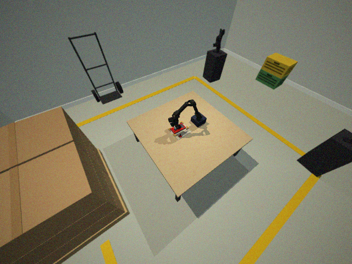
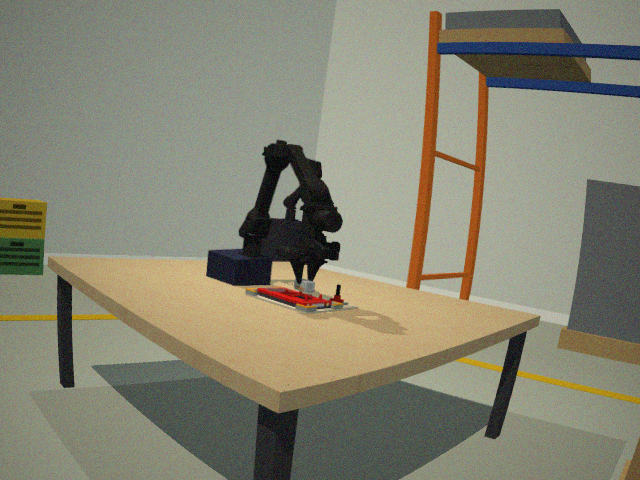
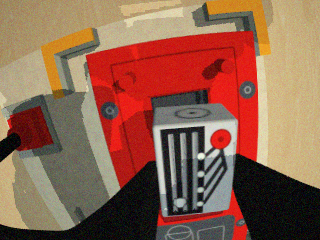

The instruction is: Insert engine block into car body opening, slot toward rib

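Right now my gripper tip is 1 cm above the grey engine block.
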